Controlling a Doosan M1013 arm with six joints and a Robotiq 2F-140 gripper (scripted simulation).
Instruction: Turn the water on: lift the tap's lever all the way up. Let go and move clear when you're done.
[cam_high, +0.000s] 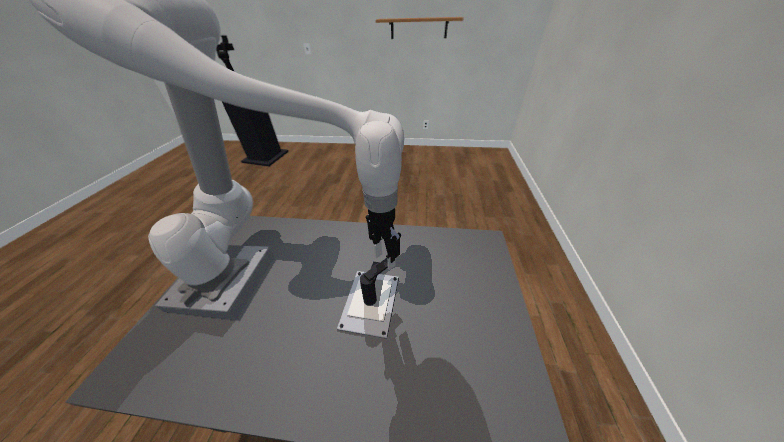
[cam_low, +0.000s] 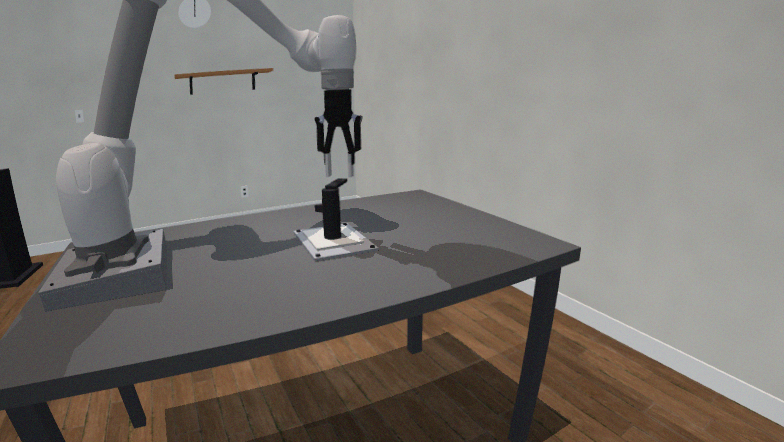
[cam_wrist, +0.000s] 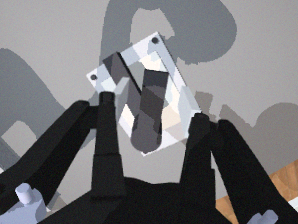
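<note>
Right now my hand is 2 cm past the tap lever, 2 cm to the left of it and 5 cm above it. The rest, counted from my hand: black tap (3 cm behind, 5 cm to the right, 10 cm below).
</note>
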